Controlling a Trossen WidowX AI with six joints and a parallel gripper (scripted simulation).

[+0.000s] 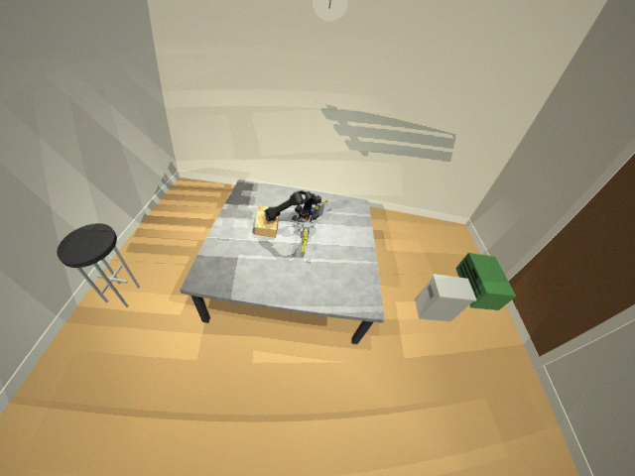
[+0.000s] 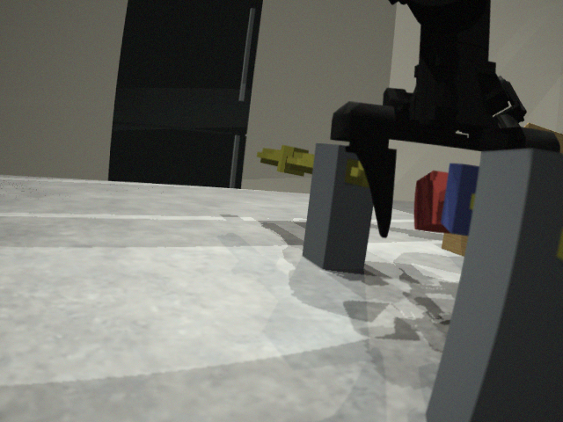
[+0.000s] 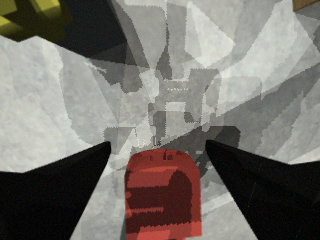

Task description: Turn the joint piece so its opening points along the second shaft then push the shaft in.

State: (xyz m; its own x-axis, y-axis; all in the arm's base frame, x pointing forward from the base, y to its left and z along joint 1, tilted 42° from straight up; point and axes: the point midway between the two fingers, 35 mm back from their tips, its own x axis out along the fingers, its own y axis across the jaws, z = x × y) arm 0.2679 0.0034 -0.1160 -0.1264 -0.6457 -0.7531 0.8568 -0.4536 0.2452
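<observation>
The red square joint piece lies 10 mm ahead of my gripper tip, 10 mm to the left of it and 30 mm above it.
</observation>
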